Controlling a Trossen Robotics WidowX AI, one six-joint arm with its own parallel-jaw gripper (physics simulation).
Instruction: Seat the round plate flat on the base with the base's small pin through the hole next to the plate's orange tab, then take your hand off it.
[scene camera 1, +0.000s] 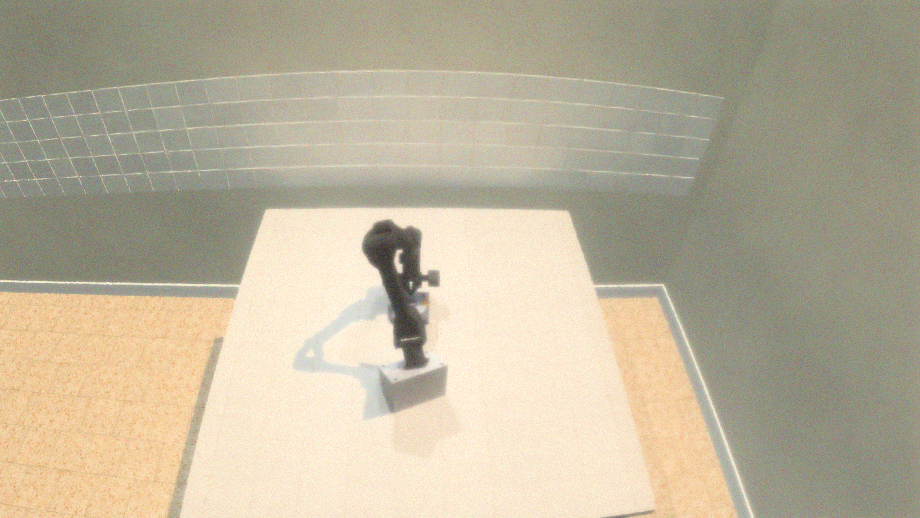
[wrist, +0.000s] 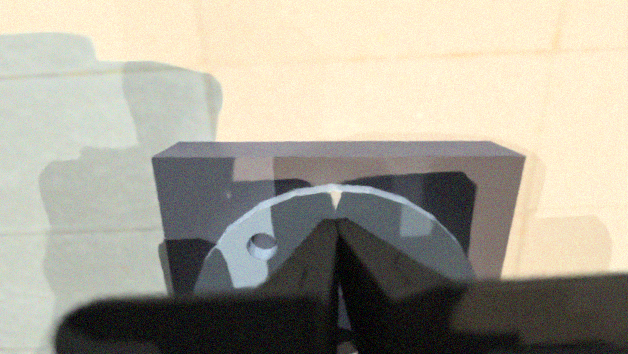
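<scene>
From scene camera 1 you'd see my gripper (scene camera 1: 410, 295). Then in the wrist view there's my gripper again (wrist: 334, 231), along with a round plate (wrist: 234, 264) and a square grey base (wrist: 471, 187).
</scene>
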